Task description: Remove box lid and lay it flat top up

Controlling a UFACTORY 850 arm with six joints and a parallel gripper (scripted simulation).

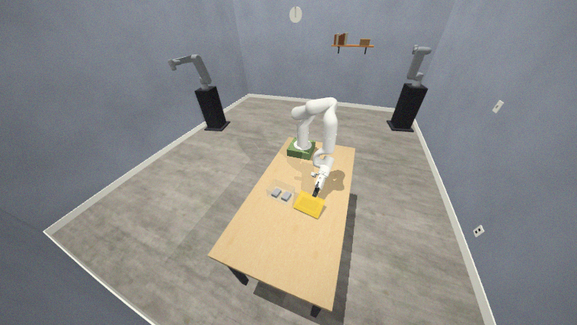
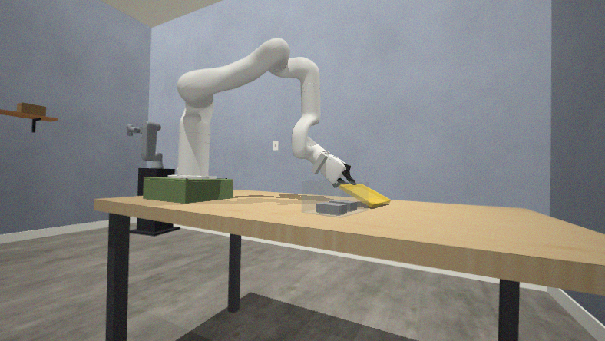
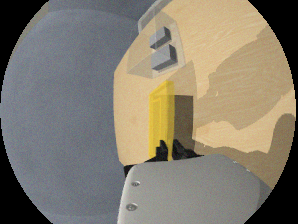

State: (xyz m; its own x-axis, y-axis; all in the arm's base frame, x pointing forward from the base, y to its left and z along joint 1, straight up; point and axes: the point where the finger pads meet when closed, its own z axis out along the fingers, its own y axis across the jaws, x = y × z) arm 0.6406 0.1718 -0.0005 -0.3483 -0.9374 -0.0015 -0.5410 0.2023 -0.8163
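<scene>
Right now my hand is 70 mm short of the yellow lid, 40 mm to the left of it and 40 mm above it. The rest, counted from my hand: clear box (270 mm to the right, 30 mm below, 10 mm behind).
</scene>
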